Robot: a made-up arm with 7 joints. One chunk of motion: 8 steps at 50 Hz.
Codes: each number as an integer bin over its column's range. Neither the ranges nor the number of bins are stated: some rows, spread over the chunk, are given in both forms.
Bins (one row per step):
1: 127 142 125 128 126 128
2: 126 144 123 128 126 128
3: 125 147 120 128 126 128
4: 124 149 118 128 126 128
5: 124 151 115 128 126 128
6: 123 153 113 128 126 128
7: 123 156 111 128 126 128
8: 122 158 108 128 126 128
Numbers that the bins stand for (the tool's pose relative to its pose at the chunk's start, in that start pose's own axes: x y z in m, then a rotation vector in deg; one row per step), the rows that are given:
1: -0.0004 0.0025 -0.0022 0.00 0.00 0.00
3: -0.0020 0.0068 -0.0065 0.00 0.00 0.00
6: -0.0035 0.0120 -0.0125 0.00 0.00 0.00
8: -0.0043 0.0163 -0.0168 0.00 0.00 0.00
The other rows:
2: -0.0012 0.0042 -0.0039 0.00 0.00 0.00
4: -0.0027 0.0085 -0.0082 0.00 0.00 0.00
5: -0.0027 0.0103 -0.0108 0.00 0.00 0.00
7: -0.0035 0.0146 -0.0142 0.00 0.00 0.00

